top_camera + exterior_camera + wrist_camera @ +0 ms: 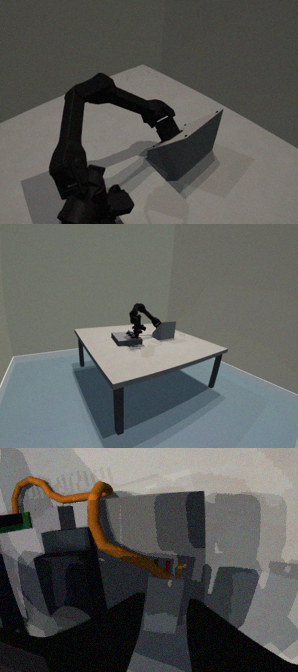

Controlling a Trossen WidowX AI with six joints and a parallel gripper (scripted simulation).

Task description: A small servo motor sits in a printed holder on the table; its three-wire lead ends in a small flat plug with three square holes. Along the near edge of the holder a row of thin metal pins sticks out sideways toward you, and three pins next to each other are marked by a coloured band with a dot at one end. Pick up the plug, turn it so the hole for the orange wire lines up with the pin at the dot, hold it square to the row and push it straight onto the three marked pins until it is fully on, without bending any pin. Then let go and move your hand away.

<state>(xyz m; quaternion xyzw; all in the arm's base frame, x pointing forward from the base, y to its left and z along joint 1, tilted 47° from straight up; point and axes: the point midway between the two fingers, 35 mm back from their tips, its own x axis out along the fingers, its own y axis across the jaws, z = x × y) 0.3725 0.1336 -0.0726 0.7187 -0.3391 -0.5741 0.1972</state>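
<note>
The blue mark is 70 mm behind my gripper tip, 160 mm to the right of it and 20 mm above it. From my gripper tip the other things lie so: grey holder 90 mm ahead, 140 mm to the right, 30 mm below.
</note>
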